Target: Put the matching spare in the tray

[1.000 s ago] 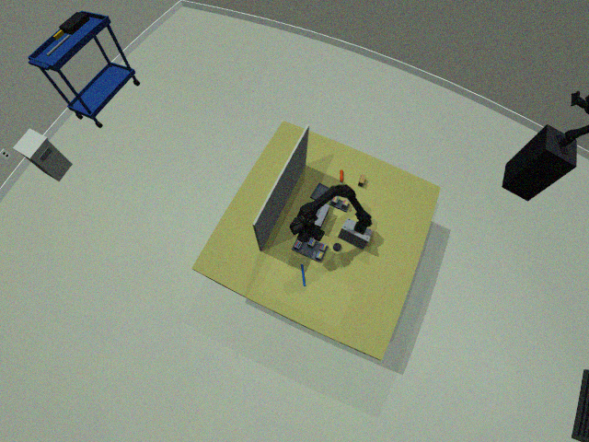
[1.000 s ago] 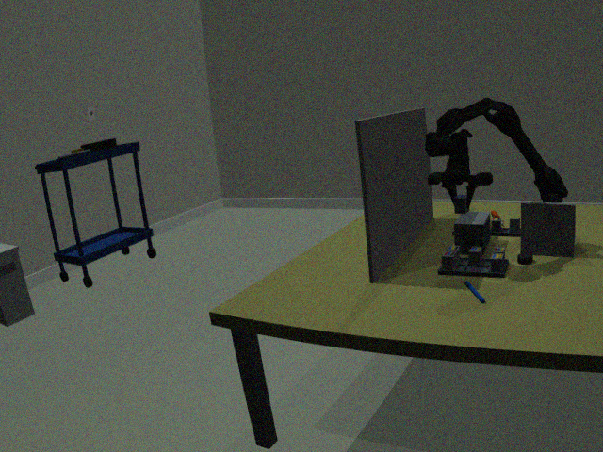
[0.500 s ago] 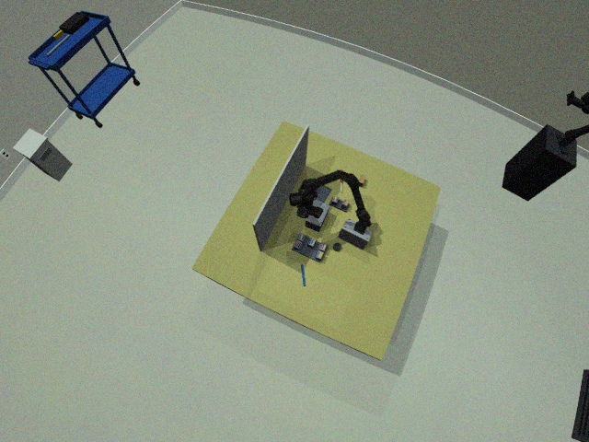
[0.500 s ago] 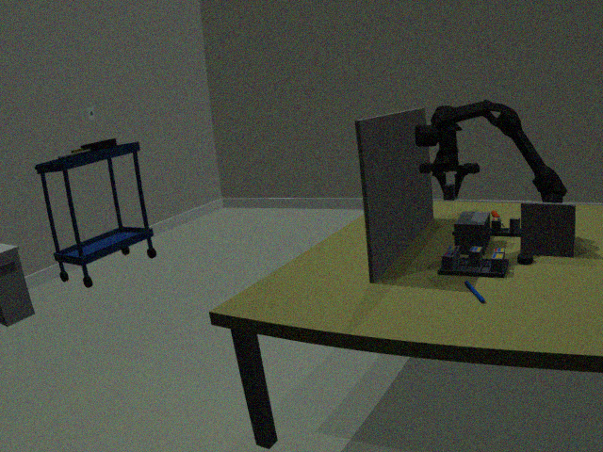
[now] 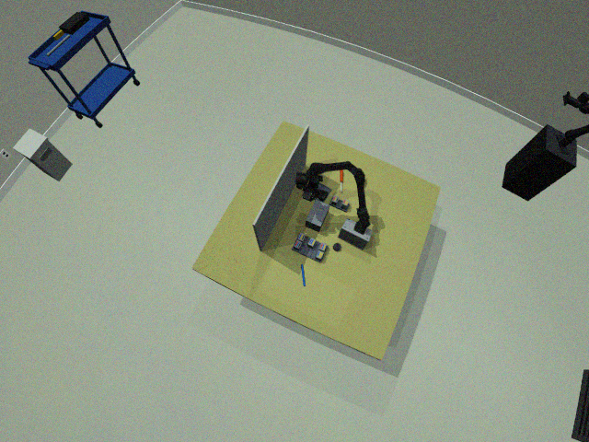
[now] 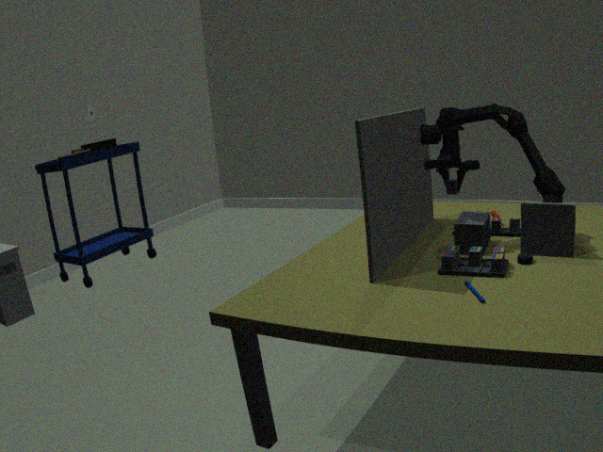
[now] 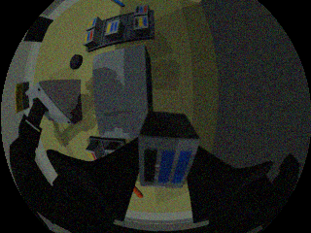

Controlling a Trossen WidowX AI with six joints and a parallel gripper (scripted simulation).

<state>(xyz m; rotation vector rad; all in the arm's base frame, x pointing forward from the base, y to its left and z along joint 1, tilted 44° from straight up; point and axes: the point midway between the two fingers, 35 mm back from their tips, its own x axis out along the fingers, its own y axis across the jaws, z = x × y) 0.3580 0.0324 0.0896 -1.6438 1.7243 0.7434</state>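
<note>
My gripper tip is now 18 cm above the dark square tray, 14 cm to the left of it and 2 cm past it. Round my gripper tip: small stand 17 cm below, 16 cm behind, 13 cm to the right; then grey mounted unit 13 cm below, 8 cm behind, 5 cm to the left; then grey upright panel 16 cm ahead, 5 cm to the left, 4 cm above.
</note>
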